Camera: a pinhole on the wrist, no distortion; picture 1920 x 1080 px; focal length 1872.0 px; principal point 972.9 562.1 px. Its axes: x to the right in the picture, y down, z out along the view. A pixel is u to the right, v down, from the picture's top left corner.
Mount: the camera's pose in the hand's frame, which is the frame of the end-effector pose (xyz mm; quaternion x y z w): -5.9 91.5 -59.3 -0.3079 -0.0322 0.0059 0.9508
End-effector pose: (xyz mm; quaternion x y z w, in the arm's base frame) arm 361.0 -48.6 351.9 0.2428 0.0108 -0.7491 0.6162
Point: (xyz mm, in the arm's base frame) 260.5 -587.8 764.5
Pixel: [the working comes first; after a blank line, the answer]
In the camera's frame: 395.0 -315.3 520.8

outside the picture
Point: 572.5 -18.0 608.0
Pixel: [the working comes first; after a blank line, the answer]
In the camera's frame: -127.5 18.5 271.6

94 690
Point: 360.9 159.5 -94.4
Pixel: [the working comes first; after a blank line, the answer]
In the camera's frame: -48.1 17.1 -478.9

behind the camera
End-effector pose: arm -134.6 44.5 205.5 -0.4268 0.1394 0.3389 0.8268
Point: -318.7 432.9 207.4
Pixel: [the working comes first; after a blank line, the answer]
In the camera's frame: 69.5 -69.5 417.4

1285 251
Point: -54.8 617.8 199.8
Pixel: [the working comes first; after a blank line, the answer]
In the camera's frame: 351.8 -222.7 444.4

outside the picture
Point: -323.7 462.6 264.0
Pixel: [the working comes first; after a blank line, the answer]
In the camera's frame: 52.3 -119.0 454.2

1189 71
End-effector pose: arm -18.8 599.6 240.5 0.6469 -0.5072 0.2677 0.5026
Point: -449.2 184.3 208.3
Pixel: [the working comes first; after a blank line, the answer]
In the camera's frame: 30.9 -74.9 591.5

1071 325
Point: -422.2 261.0 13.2
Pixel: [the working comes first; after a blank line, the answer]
In the camera's frame: -159.6 -151.6 541.4

421 38
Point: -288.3 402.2 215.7
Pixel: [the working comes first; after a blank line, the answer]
In the camera's frame: -9.6 -55.4 324.3

917 242
